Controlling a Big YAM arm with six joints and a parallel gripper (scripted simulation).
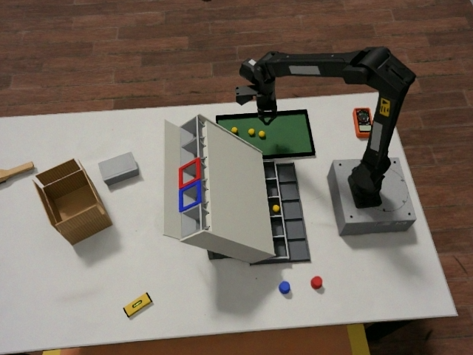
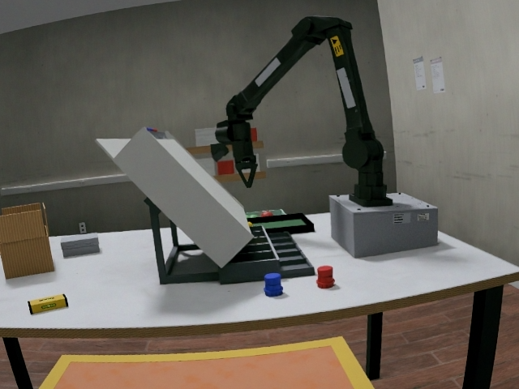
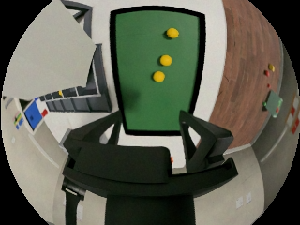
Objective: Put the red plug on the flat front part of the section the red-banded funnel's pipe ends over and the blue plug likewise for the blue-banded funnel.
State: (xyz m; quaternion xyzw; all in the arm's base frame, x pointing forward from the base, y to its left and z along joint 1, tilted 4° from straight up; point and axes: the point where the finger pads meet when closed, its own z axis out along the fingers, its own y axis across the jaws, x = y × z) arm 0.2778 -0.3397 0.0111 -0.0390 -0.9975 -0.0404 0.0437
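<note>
Right now the green marble tray is 1 cm to the right of my hand and 15 cm below it. From my hand the other things lie so: white sloped cover (14 cm ahead, 31 cm to the left, 5 cm above); cardboard box (71 cm ahead, 21 cm to the left, 9 cm below).
</note>
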